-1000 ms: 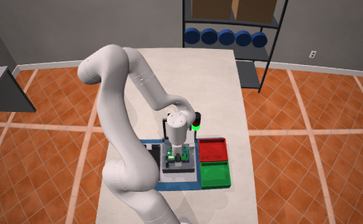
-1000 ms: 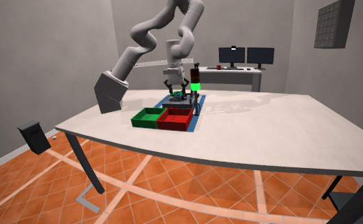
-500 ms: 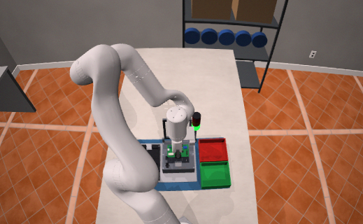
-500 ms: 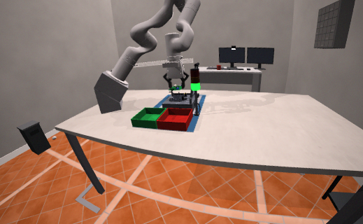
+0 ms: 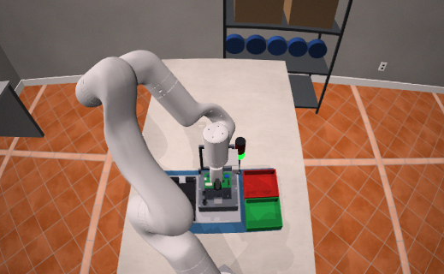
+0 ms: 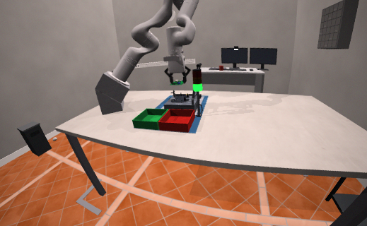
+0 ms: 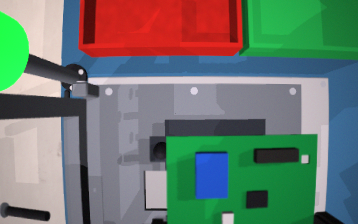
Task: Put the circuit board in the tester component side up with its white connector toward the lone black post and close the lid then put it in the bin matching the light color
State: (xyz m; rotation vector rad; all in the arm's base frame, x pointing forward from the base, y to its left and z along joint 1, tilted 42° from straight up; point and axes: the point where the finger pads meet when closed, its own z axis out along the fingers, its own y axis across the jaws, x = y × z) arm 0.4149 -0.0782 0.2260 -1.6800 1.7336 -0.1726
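Now: hand 80 mm past the green bin, 210 mm to the left of it and 170 mm above it. Also, from my hand: red bin 70 mm ahead, 190 mm to the right, 170 mm below; then tester lid 120 mm ahead, 10 mm to the left, 10 mm above; then green circuit board 10 mm below.
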